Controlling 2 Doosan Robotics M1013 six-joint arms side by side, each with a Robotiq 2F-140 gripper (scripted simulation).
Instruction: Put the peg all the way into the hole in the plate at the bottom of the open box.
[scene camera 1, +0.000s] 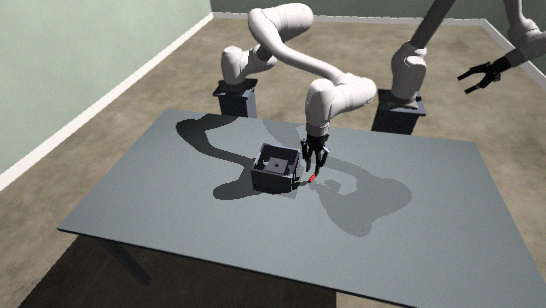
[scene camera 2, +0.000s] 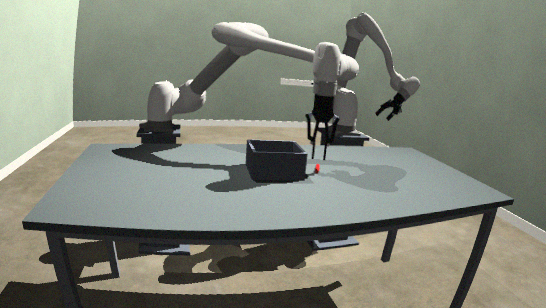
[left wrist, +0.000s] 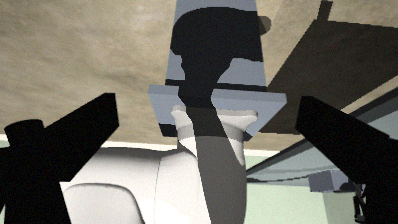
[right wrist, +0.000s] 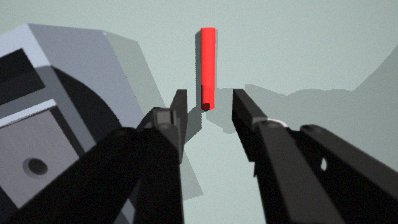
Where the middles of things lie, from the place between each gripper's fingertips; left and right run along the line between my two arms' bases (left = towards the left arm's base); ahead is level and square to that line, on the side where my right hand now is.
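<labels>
From the red peg (right wrist: 207, 34), my right gripper is 20 mm past it, 80 mm above it and 10 mm to the right of it. There's a dark box (scene camera 2: 265, 159) too, and that box is 170 mm to the right of my right hand, 10 mm behind it and 60 mm below it.
That same red peg has my left gripper (scene camera 1: 461, 85) 810 mm short of it, 790 mm to the left of it and 110 mm above it. As for the dark box, it's 970 mm to the right of my left hand, 820 mm ahead of it and 90 mm below it.
</labels>
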